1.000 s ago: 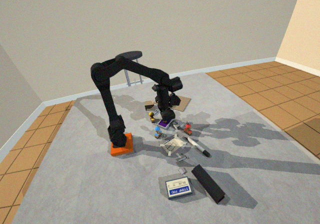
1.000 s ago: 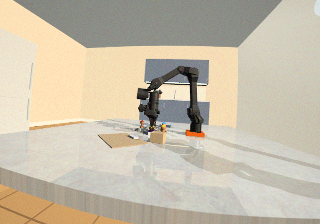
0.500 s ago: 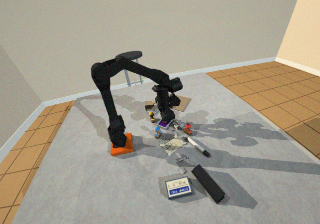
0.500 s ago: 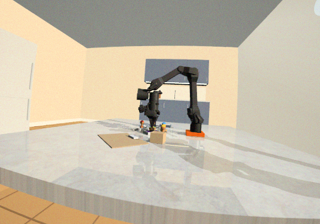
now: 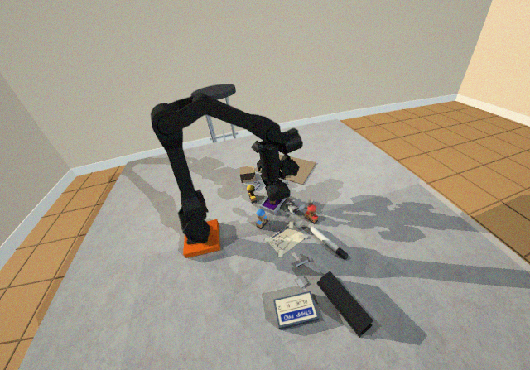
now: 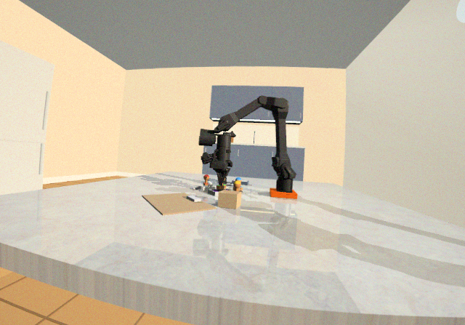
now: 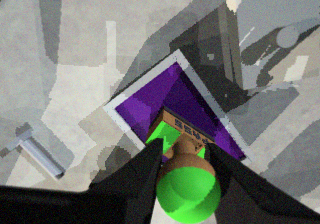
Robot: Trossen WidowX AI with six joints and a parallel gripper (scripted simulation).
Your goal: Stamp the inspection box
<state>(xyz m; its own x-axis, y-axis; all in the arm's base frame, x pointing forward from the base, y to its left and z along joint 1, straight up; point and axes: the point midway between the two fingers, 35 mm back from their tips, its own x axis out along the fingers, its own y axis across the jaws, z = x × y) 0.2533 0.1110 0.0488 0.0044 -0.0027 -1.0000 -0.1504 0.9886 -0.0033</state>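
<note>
The green-knobbed stamp lies right at my gripper tip. Also, from my gripper tip: yellow-knobbed stamp (8 cm behind, 4 cm to the left, 2 cm below); blue-knobbed stamp (5 cm behind, 8 cm to the right, 2 cm below); purple ink pad (3 cm below).
</note>
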